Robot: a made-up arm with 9 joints. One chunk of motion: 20 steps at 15 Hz.
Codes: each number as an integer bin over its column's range. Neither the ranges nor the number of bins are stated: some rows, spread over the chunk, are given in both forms.
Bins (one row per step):
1: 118 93 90 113 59 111 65 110 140
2: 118 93 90 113 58 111 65 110 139
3: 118 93 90 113 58 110 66 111 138
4: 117 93 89 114 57 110 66 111 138
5: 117 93 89 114 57 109 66 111 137
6: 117 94 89 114 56 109 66 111 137
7: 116 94 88 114 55 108 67 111 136
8: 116 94 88 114 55 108 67 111 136
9: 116 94 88 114 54 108 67 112 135
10: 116 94 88 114 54 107 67 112 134
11: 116 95 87 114 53 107 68 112 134
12: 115 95 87 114 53 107 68 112 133
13: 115 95 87 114 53 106 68 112 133
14: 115 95 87 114 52 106 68 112 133
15: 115 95 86 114 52 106 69 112 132
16: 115 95 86 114 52 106 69 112 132
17: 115 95 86 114 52 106 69 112 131
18: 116 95 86 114 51 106 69 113 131
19: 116 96 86 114 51 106 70 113 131
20: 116 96 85 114 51 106 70 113 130
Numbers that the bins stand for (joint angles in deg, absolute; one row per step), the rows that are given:
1: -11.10 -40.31 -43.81 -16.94 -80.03 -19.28 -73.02 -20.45 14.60
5: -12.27 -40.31 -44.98 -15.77 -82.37 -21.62 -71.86 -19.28 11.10
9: -13.44 -39.14 -46.15 -15.77 -85.88 -22.78 -70.69 -18.11 8.76
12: -14.60 -37.97 -47.32 -15.77 -87.05 -23.95 -69.52 -18.11 6.43
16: -14.60 -37.97 -48.49 -15.77 -88.21 -25.12 -68.35 -18.11 5.26
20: -13.44 -36.80 -49.66 -15.77 -89.38 -25.12 -67.18 -16.94 2.92
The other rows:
2: -11.10 -40.31 -43.81 -16.94 -81.20 -19.28 -73.02 -20.45 13.44
3: -11.10 -40.31 -43.81 -16.94 -81.20 -20.45 -71.86 -19.28 12.27
4: -12.27 -40.31 -44.98 -15.77 -82.37 -20.45 -71.86 -19.28 12.27
6: -12.27 -39.14 -44.98 -15.77 -83.54 -21.62 -71.86 -19.28 11.10
7: -13.44 -39.14 -46.15 -15.77 -84.71 -22.78 -70.69 -19.28 9.93
8: -13.44 -39.14 -46.15 -15.77 -84.71 -22.78 -70.69 -19.28 9.93
10: -13.44 -39.14 -46.15 -15.77 -85.88 -23.95 -70.69 -18.11 7.59
11: -13.44 -37.97 -47.32 -15.77 -87.05 -23.95 -69.52 -18.11 7.59
13: -14.60 -37.97 -47.32 -15.77 -87.05 -25.12 -69.52 -18.11 6.43
14: -14.60 -37.97 -47.32 -15.77 -88.21 -25.12 -69.52 -18.11 6.43
15: -14.60 -37.97 -48.49 -15.77 -88.21 -25.12 -68.35 -18.11 5.26
17: -14.60 -37.97 -48.49 -15.77 -88.21 -25.12 -68.35 -18.11 4.09
18: -13.44 -37.97 -48.49 -15.77 -89.38 -25.12 -68.35 -16.94 4.09
19: -13.44 -36.80 -48.49 -15.77 -89.38 -25.12 -67.18 -16.94 4.09

